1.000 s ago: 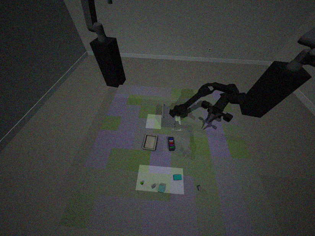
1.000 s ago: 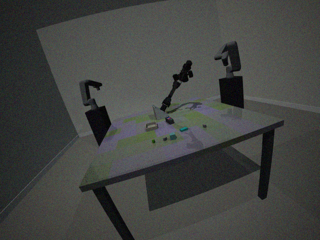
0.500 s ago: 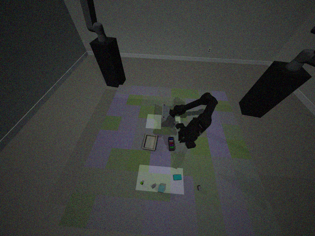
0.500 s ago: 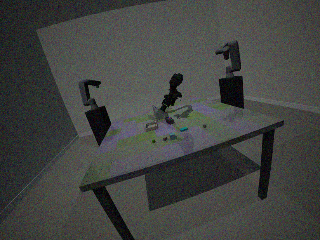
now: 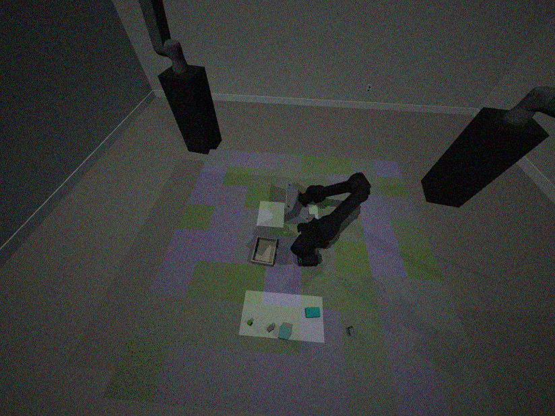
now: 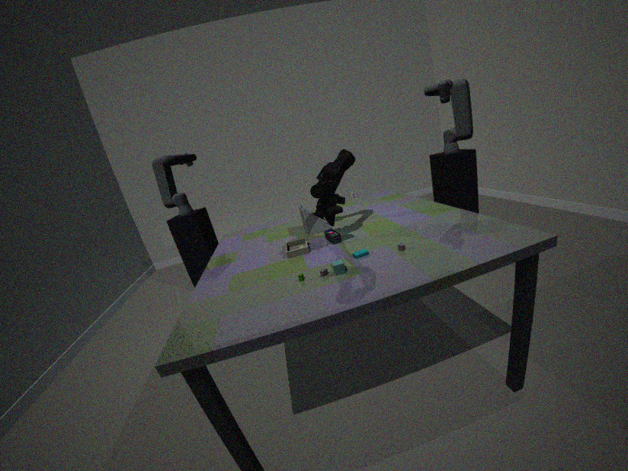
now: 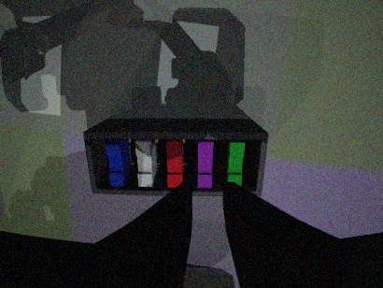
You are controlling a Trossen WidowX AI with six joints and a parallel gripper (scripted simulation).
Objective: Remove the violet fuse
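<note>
Right now my gripper tip is 50 mm above the violet fuse. The rest, counted from my gripper tip: white fuse 30 mm behind, 10 mm to the right, 50 mm below; then green fuse 20 mm ahead, 50 mm below; then red fuse 20 mm behind, 10 mm to the right, 50 mm below.
</note>
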